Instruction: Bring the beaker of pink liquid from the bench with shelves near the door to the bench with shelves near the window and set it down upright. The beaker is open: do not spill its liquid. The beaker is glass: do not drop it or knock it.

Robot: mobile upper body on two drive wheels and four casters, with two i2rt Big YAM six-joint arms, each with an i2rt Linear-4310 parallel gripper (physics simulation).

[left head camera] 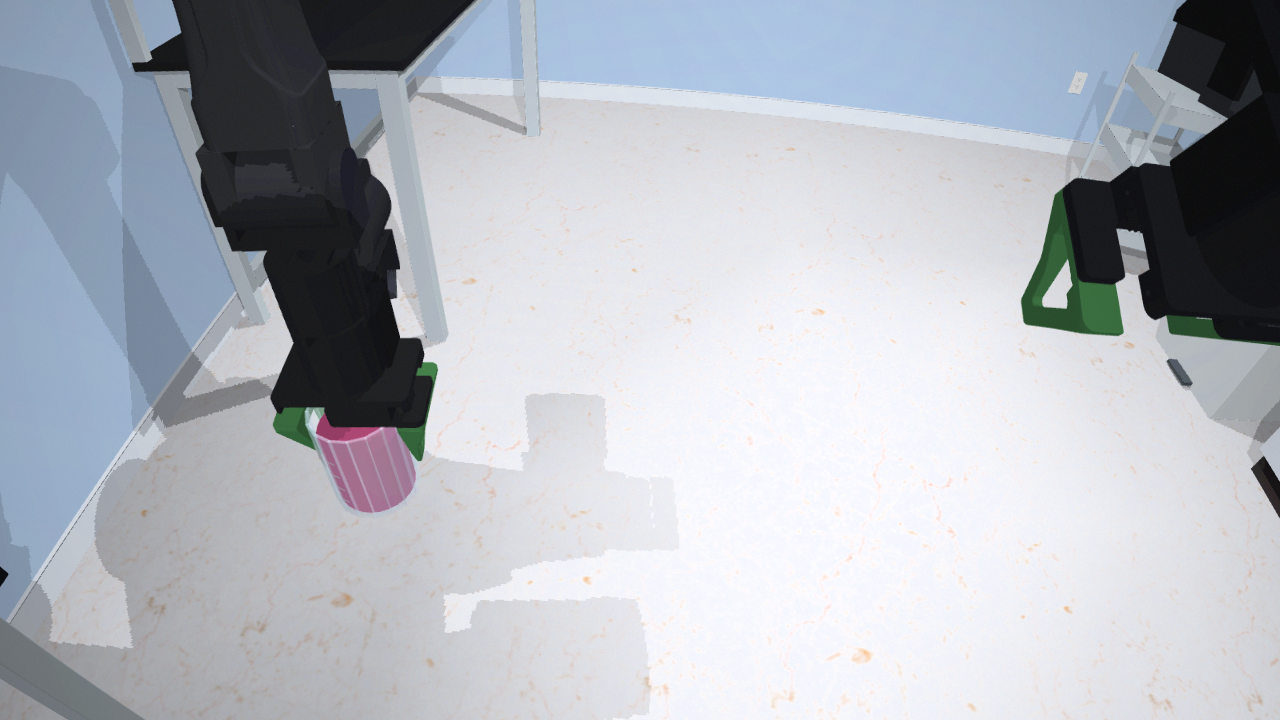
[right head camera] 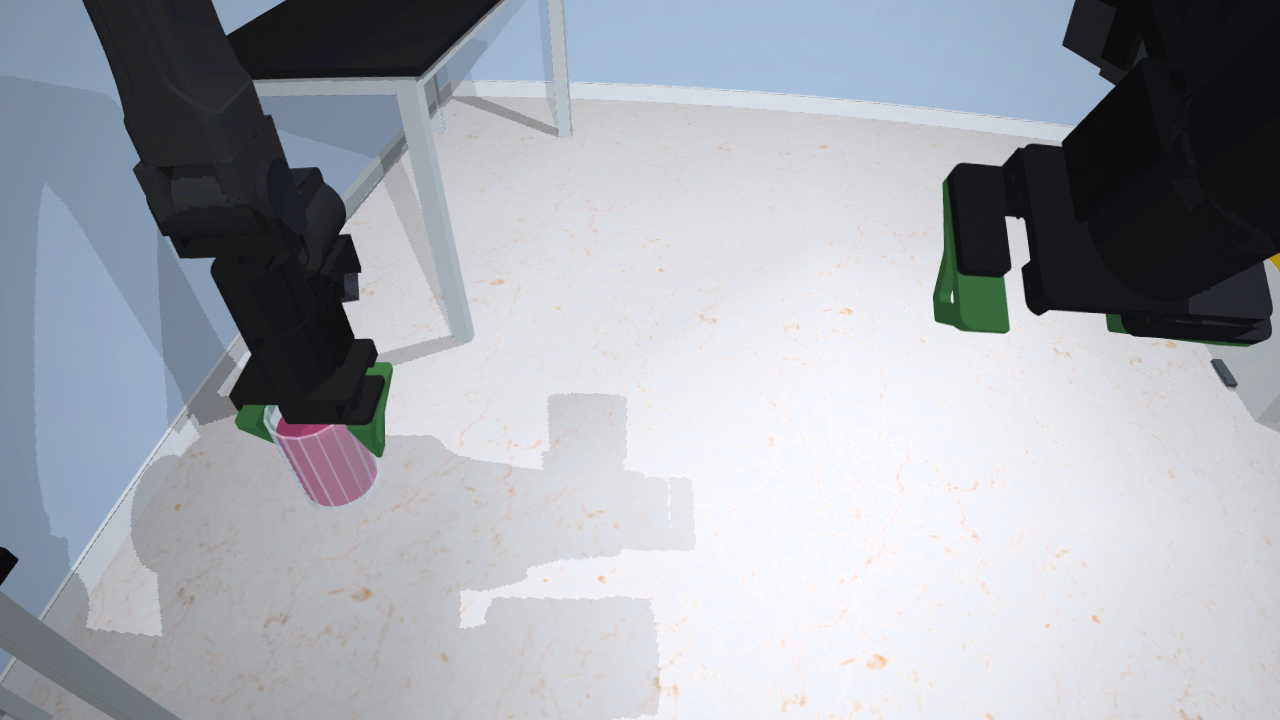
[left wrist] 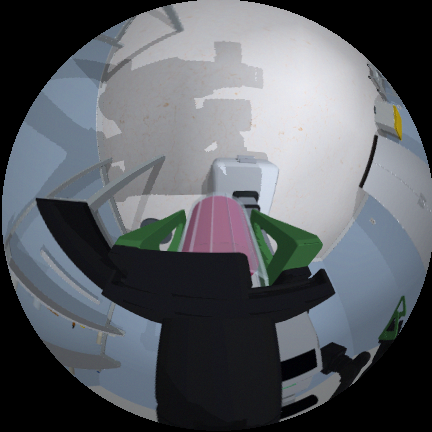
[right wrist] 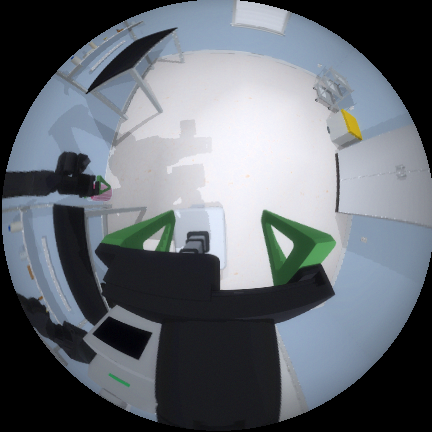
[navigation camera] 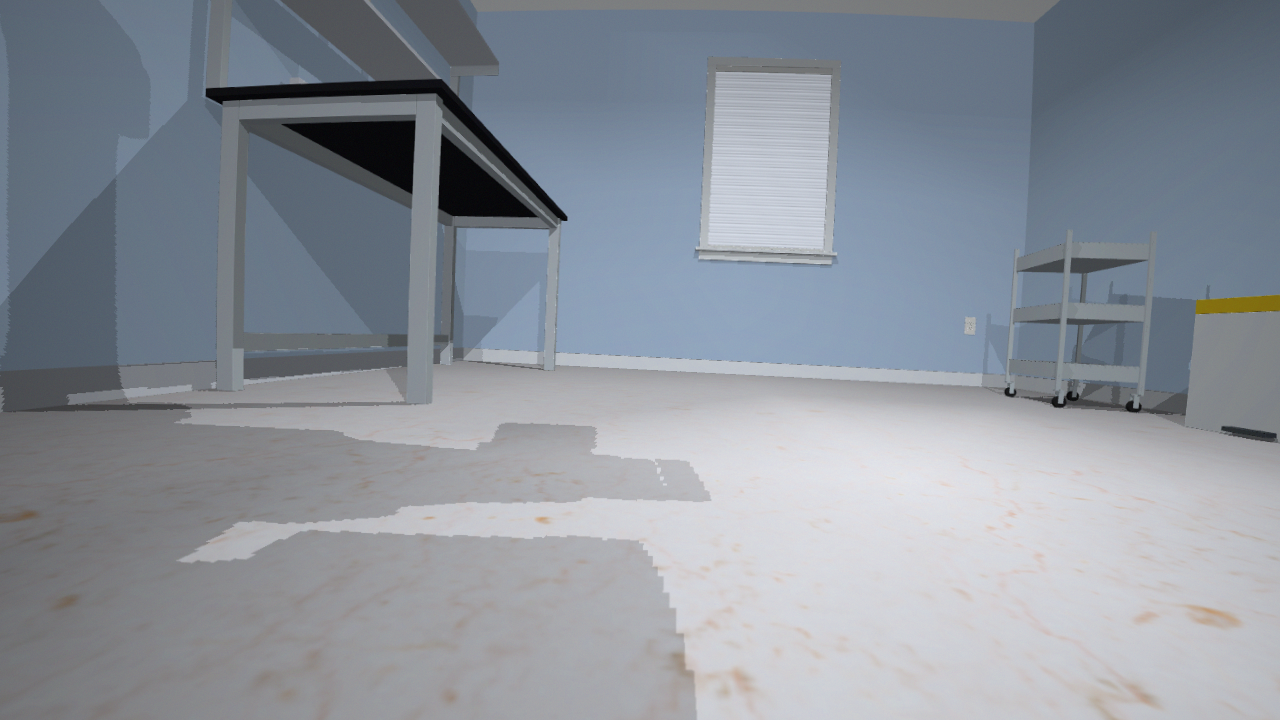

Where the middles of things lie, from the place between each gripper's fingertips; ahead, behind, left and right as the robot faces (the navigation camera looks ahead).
The glass beaker of pink liquid (left head camera: 373, 474) lies 20 mm behind my left hand and 30 mm above it.
Now: the glass beaker of pink liquid 90 mm ahead of my right hand, 450 mm to the left of it and 210 mm below it.
